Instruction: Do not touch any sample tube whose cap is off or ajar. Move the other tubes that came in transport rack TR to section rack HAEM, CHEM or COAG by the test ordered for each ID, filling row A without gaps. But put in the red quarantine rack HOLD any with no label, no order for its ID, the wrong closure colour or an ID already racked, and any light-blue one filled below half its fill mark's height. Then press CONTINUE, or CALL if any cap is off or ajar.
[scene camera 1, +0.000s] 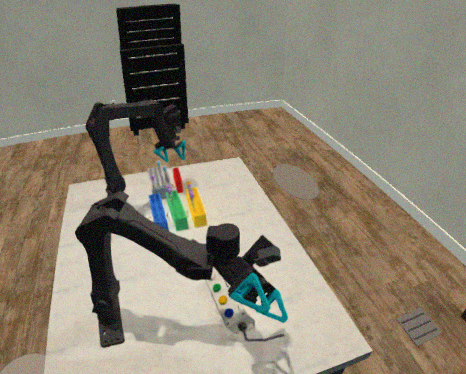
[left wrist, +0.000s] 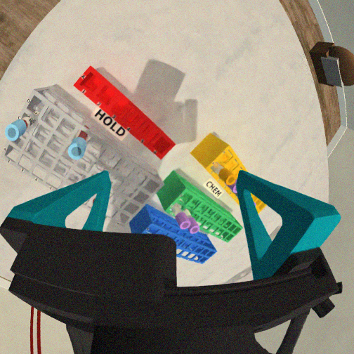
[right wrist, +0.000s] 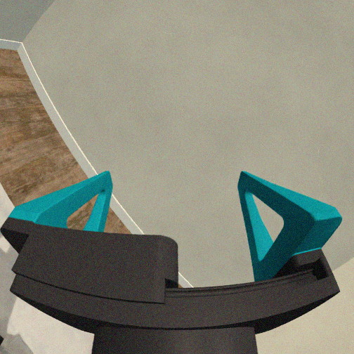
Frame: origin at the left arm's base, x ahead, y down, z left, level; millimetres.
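Where they show: left gripper, fingertip midpoint: (scene camera 1: 175, 160); right gripper, fingertip midpoint: (scene camera 1: 277, 316); right arm's base, origin of the base link: (scene camera 1: 109, 318).
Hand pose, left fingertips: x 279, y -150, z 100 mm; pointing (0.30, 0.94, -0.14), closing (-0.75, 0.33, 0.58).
Observation:
After its pixels a point has its place.
The grey transport rack (left wrist: 52, 91) holds two light-blue-capped tubes (left wrist: 15, 130) (left wrist: 77, 149); a finger hides part of it. The red HOLD rack (left wrist: 125, 112) (scene camera 1: 178, 181) @(x 284, y -8, z 153 mm) shows no tube. The green rack (left wrist: 172, 182) (scene camera 1: 180, 222) @(x 270, y -38, z -194 mm) holds two purple-capped tubes (left wrist: 185, 220) (left wrist: 194, 226). The yellow rack (left wrist: 210, 147) (scene camera 1: 200, 220) @(x 348, y -30, z -187 mm) holds a gold-capped tube (left wrist: 227, 176) and a purple cap partly behind a finger. The blue rack (left wrist: 145, 220) (scene camera 1: 158, 210) @(x 188, y -57, z -125 mm) shows no tube. My left gripper (scene camera 1: 175, 159) @(x 279, y -150, z 100 mm) (left wrist: 173, 177) is open above the racks. My right gripper (scene camera 1: 276, 315) @(x 434, y -287, z -847 mm) (right wrist: 174, 178) is open near the button panel. Tube IDs are unreadable.
The button panel with green (scene camera 1: 216, 287) @(x 350, y -70, z -565 mm), yellow (scene camera 1: 223, 300) @(x 361, y -71, z -618 mm) and blue (scene camera 1: 229, 313) @(x 369, y -70, z -667 mm) buttons lies on the white table (scene camera 1: 80, 260) @(x -119, y 0, z -303 mm), below my right arm. A CHEM label (left wrist: 213, 189) lies between the green and yellow racks. A black cabinet (scene camera 1: 153, 62) stands behind the table.

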